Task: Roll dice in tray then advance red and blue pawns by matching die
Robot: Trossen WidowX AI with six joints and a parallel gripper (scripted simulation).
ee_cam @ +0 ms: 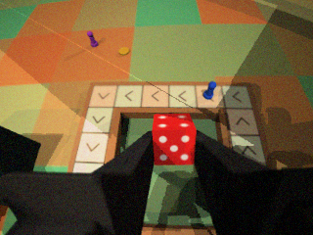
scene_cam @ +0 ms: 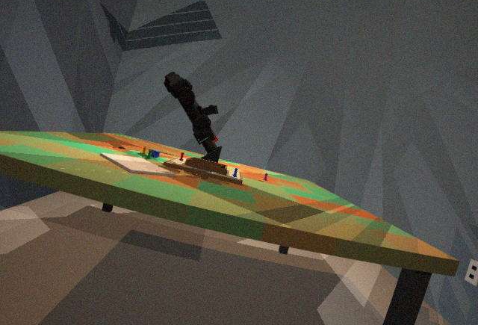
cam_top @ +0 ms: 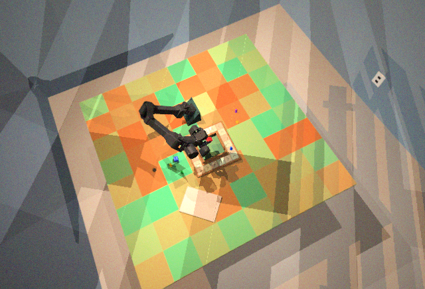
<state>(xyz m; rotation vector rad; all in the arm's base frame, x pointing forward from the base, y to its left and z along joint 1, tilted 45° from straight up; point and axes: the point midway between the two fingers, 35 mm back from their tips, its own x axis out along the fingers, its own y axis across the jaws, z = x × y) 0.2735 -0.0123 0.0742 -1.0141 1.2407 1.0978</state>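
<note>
My gripper tip is now 26 cm to the left of the yellow pawn, 11 cm above it and 4 cm past it. Round my gripper tip: blue pawn 10 cm to the left, 10 cm below, 8 cm ahead; then green pawn 23 cm to the right, 11 cm below, 3 cm ahead; then red pawn 11 cm to the right, 10 cm below, 4 cm behind.
</note>
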